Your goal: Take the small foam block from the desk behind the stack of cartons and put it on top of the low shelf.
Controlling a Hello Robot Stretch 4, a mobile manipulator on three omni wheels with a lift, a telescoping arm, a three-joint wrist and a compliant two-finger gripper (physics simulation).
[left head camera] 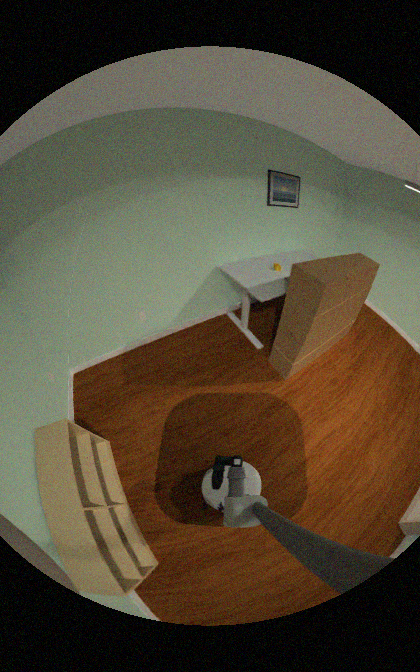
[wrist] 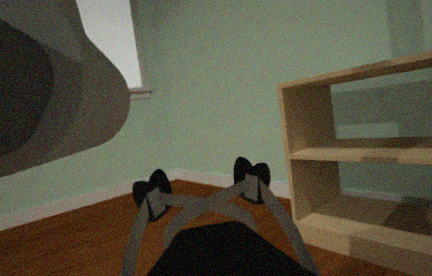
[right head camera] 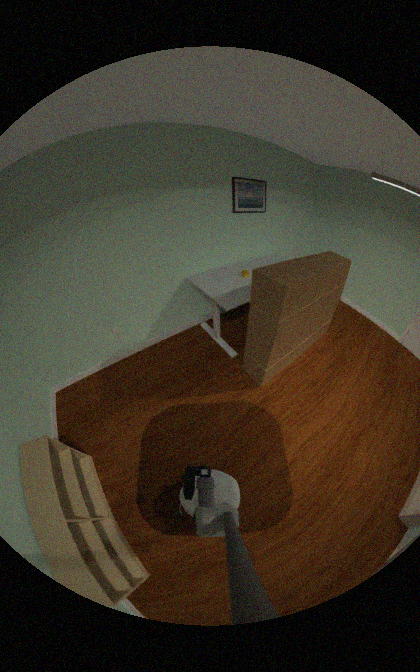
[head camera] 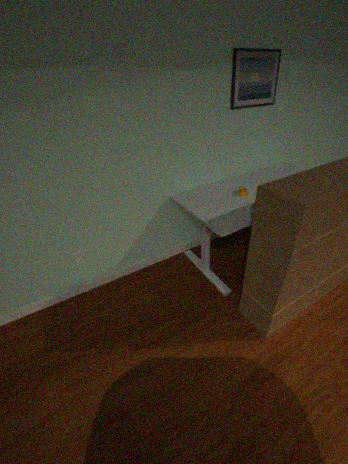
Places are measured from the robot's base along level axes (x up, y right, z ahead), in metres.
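Where they show: gripper, fingertip midpoint: (wrist: 201, 178).
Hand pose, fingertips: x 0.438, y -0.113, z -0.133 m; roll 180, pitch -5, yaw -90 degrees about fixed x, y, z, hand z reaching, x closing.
Note:
After its pixels a point has its place.
A small yellow foam block (head camera: 243, 191) @(x 0.735, y 0.495, z 1.859 m) (left head camera: 277, 267) (right head camera: 245, 274) lies on the white desk (head camera: 200, 200) @(x 0.692, y 0.118, z 1.812 m) (left head camera: 245, 274) (right head camera: 212, 287) by the wall. The stack of cartons (head camera: 275, 250) @(x 0.735, y 0.482, z 1.045 m) (left head camera: 320, 310) (right head camera: 290, 315) stands in front of the desk and hides its right part. A low light-wood shelf (left head camera: 52, 480) (right head camera: 37, 490) (wrist: 312, 230) @(x 0.034, y -0.540, z -0.758 m) stands at the lower left in both side head views and at the right in the wrist view. My gripper (wrist: 201, 178) @(x 0.438, y -0.113, z -0.133 m) is open and empty, with its fingertips apart. It is far from the block; its fingers are hard to make out in the head views.
A framed picture (head camera: 256, 77) @(x 1.580, y 0.669, z 2.417 m) (left head camera: 284, 189) (right head camera: 249, 195) hangs on the wall above the desk. The desk's foot (head camera: 207, 272) (left head camera: 245, 330) reaches out over the wooden floor left of the cartons. The edge of another pale piece of furniture (left head camera: 413, 517) (right head camera: 412, 505) shows at the far right.

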